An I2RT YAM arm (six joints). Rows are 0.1 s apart.
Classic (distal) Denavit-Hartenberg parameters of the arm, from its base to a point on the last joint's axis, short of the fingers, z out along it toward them. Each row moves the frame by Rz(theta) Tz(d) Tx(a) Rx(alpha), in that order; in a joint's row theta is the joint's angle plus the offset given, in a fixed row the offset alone. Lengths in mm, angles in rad.
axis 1: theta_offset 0; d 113.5; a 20; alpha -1.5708
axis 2: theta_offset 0; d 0; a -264; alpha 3.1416
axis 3: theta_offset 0.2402; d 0; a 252.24; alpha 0
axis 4: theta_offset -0.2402; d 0; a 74; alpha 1.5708
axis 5: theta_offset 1.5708; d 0; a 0; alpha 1.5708
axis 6: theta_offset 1.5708; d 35.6; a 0; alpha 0
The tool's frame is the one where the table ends.
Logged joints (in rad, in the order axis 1, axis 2, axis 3, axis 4, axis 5, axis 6), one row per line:
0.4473 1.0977 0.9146 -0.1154 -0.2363 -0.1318
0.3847 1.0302 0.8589 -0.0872 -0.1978 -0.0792
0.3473 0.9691 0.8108 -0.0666 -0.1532 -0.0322
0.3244 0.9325 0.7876 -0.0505 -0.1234 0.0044
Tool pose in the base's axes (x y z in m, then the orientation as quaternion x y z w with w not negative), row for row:
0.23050 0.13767 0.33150 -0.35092 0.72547 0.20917 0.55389
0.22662 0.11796 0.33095 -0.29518 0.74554 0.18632 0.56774
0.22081 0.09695 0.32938 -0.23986 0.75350 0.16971 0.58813
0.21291 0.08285 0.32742 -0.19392 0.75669 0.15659 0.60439
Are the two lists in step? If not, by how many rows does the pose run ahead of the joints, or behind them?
The pose runs 1 row behind the joints: the pose in row i belongs to the joints in row i - 1.
